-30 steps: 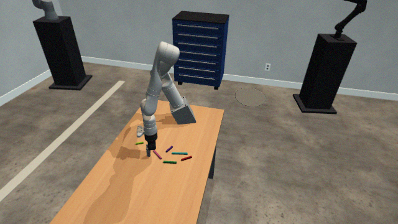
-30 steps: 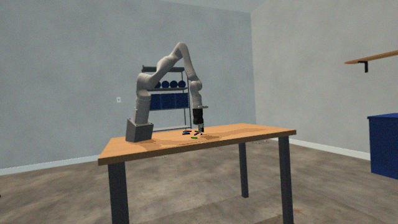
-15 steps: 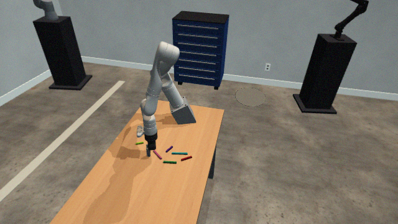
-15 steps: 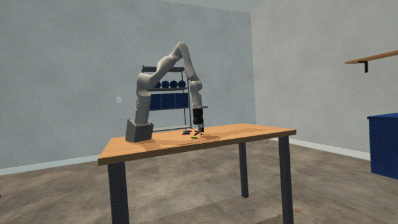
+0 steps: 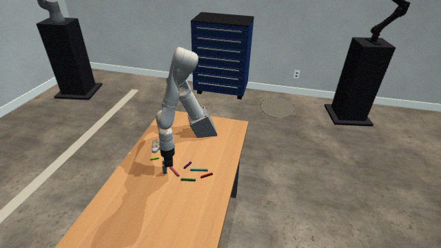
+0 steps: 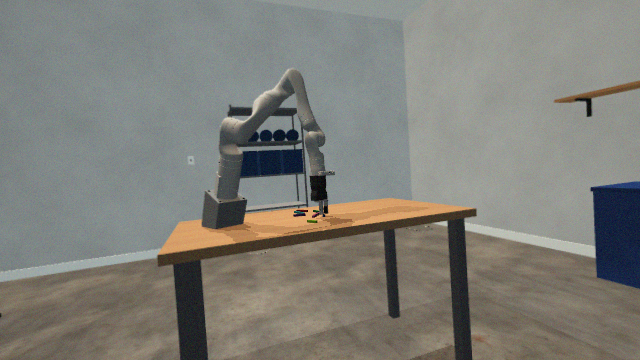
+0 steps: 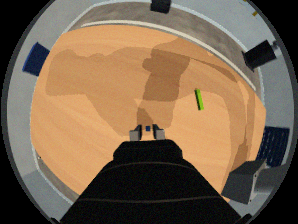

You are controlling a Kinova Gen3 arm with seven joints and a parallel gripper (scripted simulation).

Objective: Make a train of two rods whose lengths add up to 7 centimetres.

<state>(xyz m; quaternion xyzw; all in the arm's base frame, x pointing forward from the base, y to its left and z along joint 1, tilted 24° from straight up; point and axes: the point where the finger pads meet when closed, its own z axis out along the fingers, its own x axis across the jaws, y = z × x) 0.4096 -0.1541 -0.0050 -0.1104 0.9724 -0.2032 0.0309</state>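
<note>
My gripper is now 2 cm above the blue rod. The rest, counted from my hand: purple rod: 7 cm behind, 12 cm to the left, 2 cm below; then pink rod: 1 cm behind, 5 cm to the left, 2 cm below; then lime rod: 11 cm behind, 9 cm to the right, 2 cm below.
</note>
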